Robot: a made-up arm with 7 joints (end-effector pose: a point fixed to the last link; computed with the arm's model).
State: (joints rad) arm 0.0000 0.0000 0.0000 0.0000 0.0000 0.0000 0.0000
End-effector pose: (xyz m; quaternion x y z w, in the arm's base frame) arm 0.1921 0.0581 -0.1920 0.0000 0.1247 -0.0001 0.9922
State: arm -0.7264 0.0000 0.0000 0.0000 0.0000 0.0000 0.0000
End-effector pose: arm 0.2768 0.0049 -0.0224 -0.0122 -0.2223 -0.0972 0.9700
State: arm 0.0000 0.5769 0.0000 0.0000 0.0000 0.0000 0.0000
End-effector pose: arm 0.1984 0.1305 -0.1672 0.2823 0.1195 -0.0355 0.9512
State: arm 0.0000 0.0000 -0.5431 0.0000 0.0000 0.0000 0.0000
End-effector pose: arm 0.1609 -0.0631 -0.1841 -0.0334 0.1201 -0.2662 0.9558
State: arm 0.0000 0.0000 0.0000 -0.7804 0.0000 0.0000 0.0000
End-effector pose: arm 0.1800 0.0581 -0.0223 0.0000 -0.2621 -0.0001 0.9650
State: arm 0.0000 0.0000 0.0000 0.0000 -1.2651 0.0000 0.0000
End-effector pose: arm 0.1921 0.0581 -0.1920 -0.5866 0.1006 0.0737 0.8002
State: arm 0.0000 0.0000 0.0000 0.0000 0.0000 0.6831 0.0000
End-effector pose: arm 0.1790 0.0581 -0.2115 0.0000 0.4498 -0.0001 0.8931
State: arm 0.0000 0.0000 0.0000 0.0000 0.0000 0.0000 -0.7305
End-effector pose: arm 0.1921 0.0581 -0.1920 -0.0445 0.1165 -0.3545 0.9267
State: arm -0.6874 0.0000 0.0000 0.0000 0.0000 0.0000 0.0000
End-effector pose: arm 0.2757 0.0078 -0.0327 -0.0116 -0.2040 -0.0922 0.9746
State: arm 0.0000 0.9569 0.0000 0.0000 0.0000 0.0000 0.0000
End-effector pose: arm 0.2076 0.1654 -0.1312 0.4568 0.1107 -0.0575 0.8808
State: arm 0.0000 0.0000 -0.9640 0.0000 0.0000 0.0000 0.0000
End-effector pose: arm 0.0971 -0.1351 -0.1678 -0.0578 0.1105 -0.4600 0.8791
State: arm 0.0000 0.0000 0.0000 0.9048 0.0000 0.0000 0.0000
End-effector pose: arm 0.0557 0.0581 -0.3321 0.0000 0.5459 -0.0001 0.8379
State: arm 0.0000 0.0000 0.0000 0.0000 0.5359 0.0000 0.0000
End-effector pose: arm 0.1921 0.0581 -0.1920 0.2627 0.1202 -0.0331 0.9568
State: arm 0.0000 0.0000 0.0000 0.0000 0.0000 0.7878 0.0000
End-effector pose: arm 0.1759 0.0581 -0.2136 0.0000 0.4959 -0.0001 0.8684
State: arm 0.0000 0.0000 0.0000 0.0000 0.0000 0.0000 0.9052
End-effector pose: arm 0.1921 0.0581 -0.1920 0.0545 0.1121 0.4338 0.8923
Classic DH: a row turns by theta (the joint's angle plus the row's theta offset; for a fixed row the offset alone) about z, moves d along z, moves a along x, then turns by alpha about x. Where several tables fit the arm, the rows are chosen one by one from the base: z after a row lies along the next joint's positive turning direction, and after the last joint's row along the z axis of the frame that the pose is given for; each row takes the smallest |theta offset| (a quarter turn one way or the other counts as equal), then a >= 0, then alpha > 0; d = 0 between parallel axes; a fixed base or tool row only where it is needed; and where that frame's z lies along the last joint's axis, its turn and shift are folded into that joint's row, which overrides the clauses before.
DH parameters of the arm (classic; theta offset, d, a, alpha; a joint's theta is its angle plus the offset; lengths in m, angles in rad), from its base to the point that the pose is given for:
base (fixed): -0.071 0 0 -1.3004
joint 1: -1.3111 0.0482 -0.0176 -1.5708
joint 2: 1.2915 0 -0.004 1.5708
joint 3: 1.5708 -0.1194 0.0105 -1.5708
joint 4: 1.5708 0.0029 0.0155 1.5708
joint 5: 0 0.188 0 -1.5708
joint 6: -1.5708 0 0.0351 1.5708
joint 7: 0 0 0 0

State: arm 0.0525 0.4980 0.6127 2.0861 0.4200 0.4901 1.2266
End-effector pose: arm -0.1903 0.1382 -0.2458 0.5184 0.8137 0.2588 0.0476
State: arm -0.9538 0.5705 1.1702 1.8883 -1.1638 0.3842 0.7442
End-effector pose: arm 0.2148 0.1298 -0.2512 -0.6821 0.5194 0.4279 0.2862
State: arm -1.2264 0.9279 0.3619 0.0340 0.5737 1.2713 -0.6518
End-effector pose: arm 0.1967 0.1797 0.1572 0.1666 0.1044 0.2831 0.9387
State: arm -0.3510 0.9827 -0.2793 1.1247 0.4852 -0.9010 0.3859
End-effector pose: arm 0.1461 0.2708 -0.1948 0.6014 0.0616 -0.1174 0.7878
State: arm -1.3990 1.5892 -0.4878 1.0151 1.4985 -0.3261 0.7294
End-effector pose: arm 0.2029 0.3056 0.1135 0.9659 -0.0822 0.2023 0.1389
